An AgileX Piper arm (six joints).
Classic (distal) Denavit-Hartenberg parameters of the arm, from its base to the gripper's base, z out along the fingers. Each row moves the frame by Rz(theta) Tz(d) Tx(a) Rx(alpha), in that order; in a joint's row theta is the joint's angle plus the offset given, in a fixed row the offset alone. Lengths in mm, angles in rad.
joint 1: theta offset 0; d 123; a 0; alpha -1.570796
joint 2: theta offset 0.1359; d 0; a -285; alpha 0
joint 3: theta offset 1.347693; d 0; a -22; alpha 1.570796
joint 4: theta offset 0; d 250.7; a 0; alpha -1.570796
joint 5: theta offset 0; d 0; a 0; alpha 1.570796
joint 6: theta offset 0; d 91; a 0; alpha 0
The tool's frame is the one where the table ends.
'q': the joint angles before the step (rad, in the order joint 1, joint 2, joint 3, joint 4, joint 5, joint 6). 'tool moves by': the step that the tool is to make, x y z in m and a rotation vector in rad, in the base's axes. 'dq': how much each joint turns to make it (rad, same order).
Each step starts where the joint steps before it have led.
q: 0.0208 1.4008 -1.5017 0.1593 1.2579 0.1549
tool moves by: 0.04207 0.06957 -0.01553 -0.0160 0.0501 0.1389
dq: 0.2239 0.1915 -0.1509 -0.0501 0.0001 0.0872
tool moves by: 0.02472 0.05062 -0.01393 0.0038 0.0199 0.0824
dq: 0.1189 0.1447 -0.1286 -0.0078 -0.0021 0.0394
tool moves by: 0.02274 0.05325 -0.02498 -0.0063 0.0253 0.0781
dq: 0.1026 0.1660 -0.1405 -0.0066 -0.0023 0.0261
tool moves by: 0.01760 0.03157 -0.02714 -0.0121 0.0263 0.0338
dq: 0.0465 0.1293 -0.0994 -0.0036 -0.0022 0.0133
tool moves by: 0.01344 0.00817 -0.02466 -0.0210 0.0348 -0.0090
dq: 0.0022 0.0767 -0.0353 -0.0054 -0.0017 0.0116
